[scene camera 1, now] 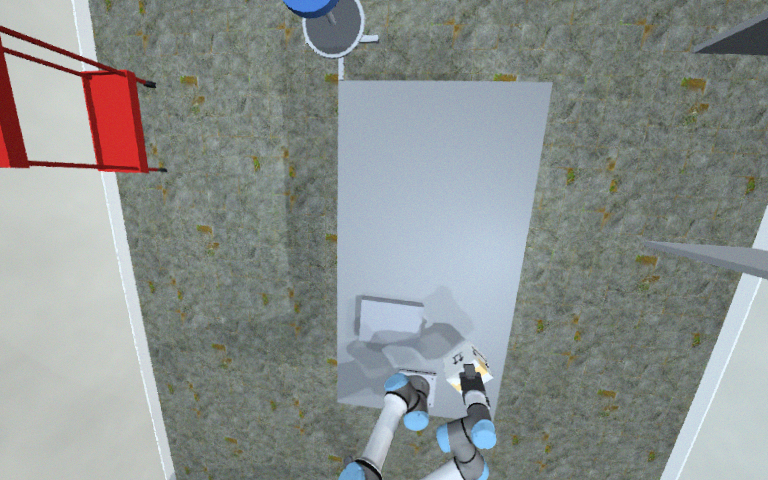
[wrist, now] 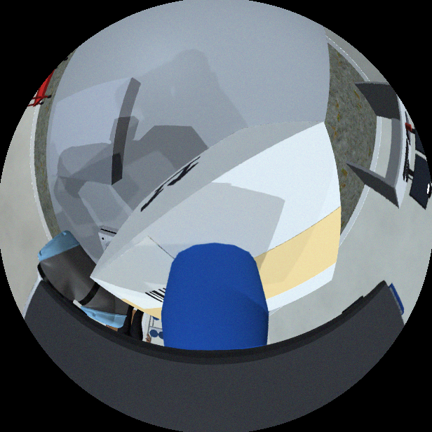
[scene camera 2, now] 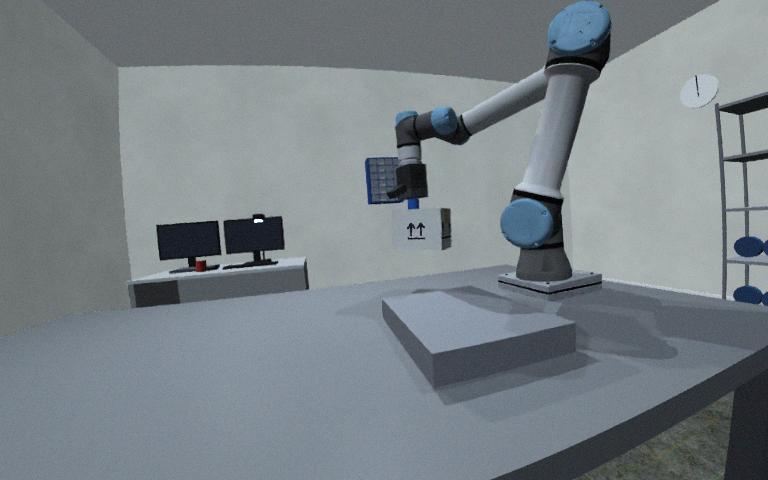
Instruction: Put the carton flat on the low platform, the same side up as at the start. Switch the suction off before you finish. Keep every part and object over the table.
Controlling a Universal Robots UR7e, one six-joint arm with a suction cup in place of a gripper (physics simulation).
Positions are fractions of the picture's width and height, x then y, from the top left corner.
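Observation:
You've got the suction cup (wrist: 0.50,0.70) here, along with a white carton, which is visible at (scene camera 2: 0.56,0.48), (scene camera 1: 0.61,0.74) and (wrist: 0.63,0.44). There's a low grey platform too, and you'd find it at (scene camera 1: 0.51,0.67) and (wrist: 0.20,0.31).

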